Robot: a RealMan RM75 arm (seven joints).
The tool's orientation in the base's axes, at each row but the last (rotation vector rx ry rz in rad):
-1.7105, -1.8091, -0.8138
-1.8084, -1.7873, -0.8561
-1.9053, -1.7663, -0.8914
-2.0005, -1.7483, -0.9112
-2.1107, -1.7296, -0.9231
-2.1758, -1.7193, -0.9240
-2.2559, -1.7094, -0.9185
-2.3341, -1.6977, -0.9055
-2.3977, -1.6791, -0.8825
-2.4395, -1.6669, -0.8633
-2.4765, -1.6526, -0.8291
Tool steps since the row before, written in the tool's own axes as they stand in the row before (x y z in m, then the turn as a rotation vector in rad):
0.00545, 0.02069, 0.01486, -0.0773, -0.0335, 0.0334
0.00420, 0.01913, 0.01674, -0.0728, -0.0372, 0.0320
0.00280, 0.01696, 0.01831, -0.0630, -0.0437, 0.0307
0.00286, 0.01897, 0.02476, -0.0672, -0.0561, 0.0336
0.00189, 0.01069, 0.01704, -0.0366, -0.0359, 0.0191
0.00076, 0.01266, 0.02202, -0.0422, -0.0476, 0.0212
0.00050, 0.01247, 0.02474, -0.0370, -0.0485, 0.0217
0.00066, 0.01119, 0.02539, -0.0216, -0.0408, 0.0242
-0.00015, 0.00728, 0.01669, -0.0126, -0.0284, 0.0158
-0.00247, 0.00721, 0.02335, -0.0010, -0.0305, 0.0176
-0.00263, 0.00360, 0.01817, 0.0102, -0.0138, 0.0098
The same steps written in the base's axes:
0.02075, 0.01503, -0.00471, -0.0268, -0.0296, -0.0813
0.02074, 0.01368, -0.00682, -0.0308, -0.0272, -0.0776
0.02007, 0.01212, -0.00901, -0.0374, -0.0201, -0.0709
0.02458, 0.01402, -0.01343, -0.0489, -0.0191, -0.0777
0.01553, 0.00839, -0.00983, -0.0314, -0.0086, -0.0440
0.01934, 0.00855, -0.01409, -0.0423, -0.0085, -0.0513
0.02065, 0.00809, -0.01661, -0.0421, -0.0037, -0.0490
0.02021, 0.00724, -0.01759, -0.0313, 0.0073, -0.0411
0.01317, 0.00339, -0.01211, -0.0216, 0.0067, -0.0265
0.01524, 0.00321, -0.01899, -0.0197, 0.0180, -0.0230
0.00969, 0.00220, -0.01585, -0.0052, 0.0177, -0.0071

